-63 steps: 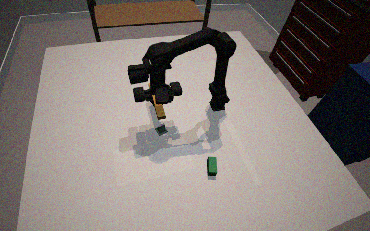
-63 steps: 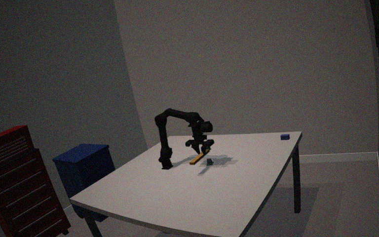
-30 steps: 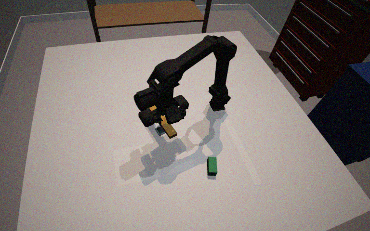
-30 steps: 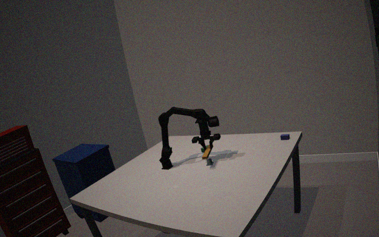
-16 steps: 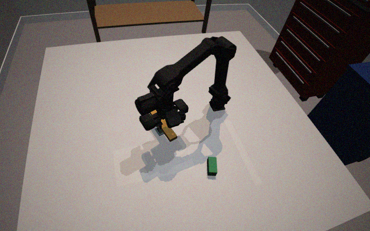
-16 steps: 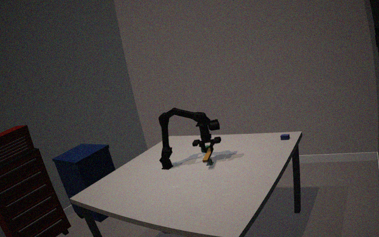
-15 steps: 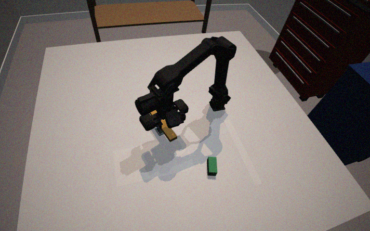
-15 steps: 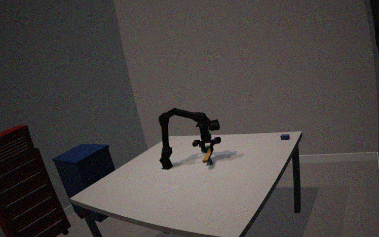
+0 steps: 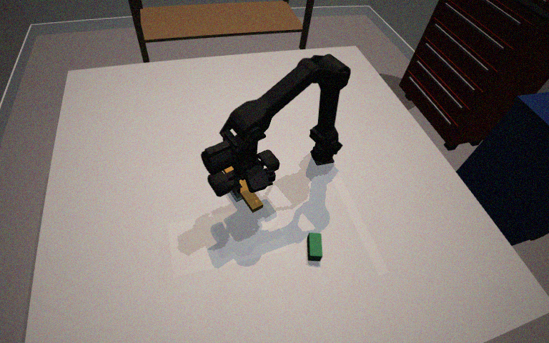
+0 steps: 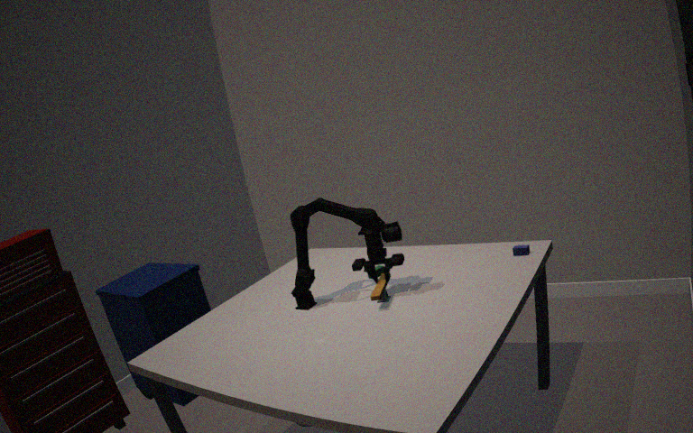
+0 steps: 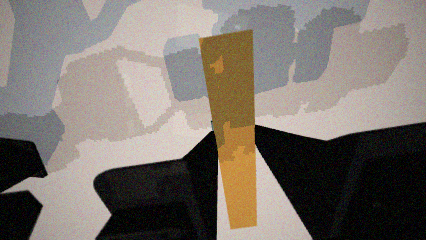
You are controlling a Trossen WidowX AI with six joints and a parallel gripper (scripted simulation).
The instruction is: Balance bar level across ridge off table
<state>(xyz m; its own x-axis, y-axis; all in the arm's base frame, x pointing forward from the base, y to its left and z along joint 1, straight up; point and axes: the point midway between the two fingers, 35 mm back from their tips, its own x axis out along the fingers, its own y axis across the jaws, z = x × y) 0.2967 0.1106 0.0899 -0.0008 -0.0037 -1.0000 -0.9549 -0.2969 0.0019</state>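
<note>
The bar lies 30 mm to the right of my gripper tip and 10 mm ahead of it. The rest, counted from my gripper tip: blue block: 440 mm ahead, 390 mm to the left, 40 mm below; green block: 200 mm to the left, 150 mm behind, 40 mm below.
</note>
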